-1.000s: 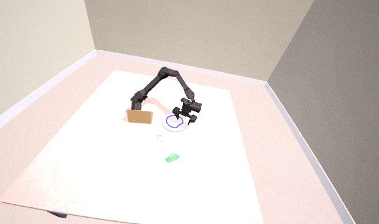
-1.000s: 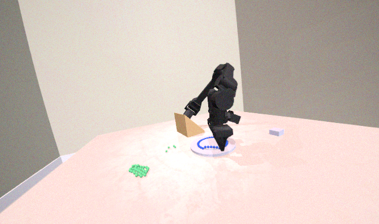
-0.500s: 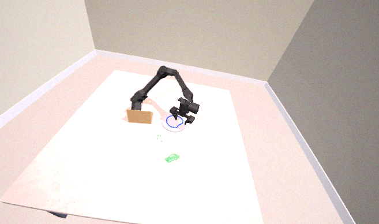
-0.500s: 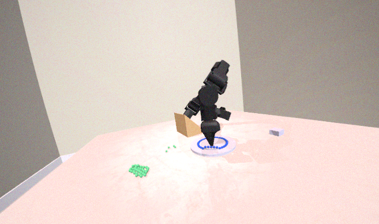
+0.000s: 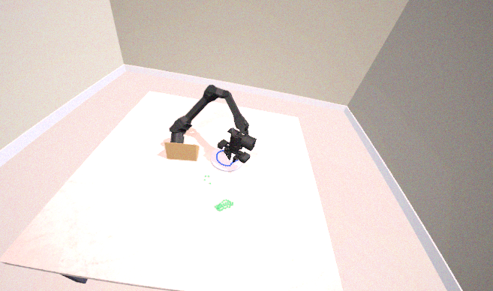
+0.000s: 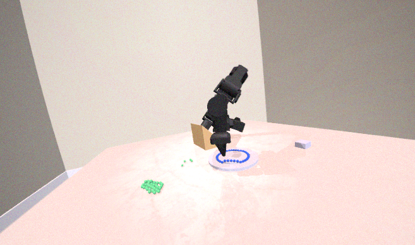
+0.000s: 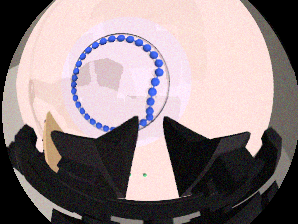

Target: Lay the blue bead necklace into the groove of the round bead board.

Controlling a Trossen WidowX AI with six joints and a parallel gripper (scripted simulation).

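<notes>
Now: gripper tip 5 cm to the right of the round white bead board, 3 cm above it and 2 cm past it. Also, from my gripper tip: small grey block (35 cm to the left, 8 cm ahead, 3 cm below).
</notes>
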